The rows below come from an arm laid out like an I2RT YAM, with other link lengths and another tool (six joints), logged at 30 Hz.
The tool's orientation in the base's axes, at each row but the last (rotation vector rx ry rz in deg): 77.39, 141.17, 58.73; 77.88, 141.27, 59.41; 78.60, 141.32, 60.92; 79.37, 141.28, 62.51; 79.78, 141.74, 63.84; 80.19, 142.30, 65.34; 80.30, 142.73, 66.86; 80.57, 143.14, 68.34
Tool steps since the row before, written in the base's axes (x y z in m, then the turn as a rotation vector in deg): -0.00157, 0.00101, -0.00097, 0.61, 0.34, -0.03; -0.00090, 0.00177, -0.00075, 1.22, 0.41, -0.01; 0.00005, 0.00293, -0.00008, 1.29, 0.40, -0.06; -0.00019, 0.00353, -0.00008, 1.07, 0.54, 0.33; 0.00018, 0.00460, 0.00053, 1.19, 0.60, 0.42; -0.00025, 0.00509, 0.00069, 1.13, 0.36, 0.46; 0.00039, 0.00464, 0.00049, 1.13, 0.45, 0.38; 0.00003, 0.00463, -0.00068, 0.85, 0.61, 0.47
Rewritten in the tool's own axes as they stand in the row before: 0.00154, -0.00133, 0.00055, -0.09, 0.52, 0.45; 0.00177, -0.00047, 0.00107, -0.39, 0.98, 0.73; 0.00225, 0.00098, 0.00160, -0.45, 1.00, 0.80; 0.00285, 0.00096, 0.00186, -0.12, 1.14, 0.49; 0.00359, 0.00192, 0.00221, -0.12, 1.30, 0.51; 0.00422, 0.00183, 0.00229, -0.25, 1.20, 0.32; 0.00341, 0.00199, 0.00252, -0.21, 1.18, 0.43; 0.00320, 0.00096, 0.00327, 0.10, 1.09, 0.36
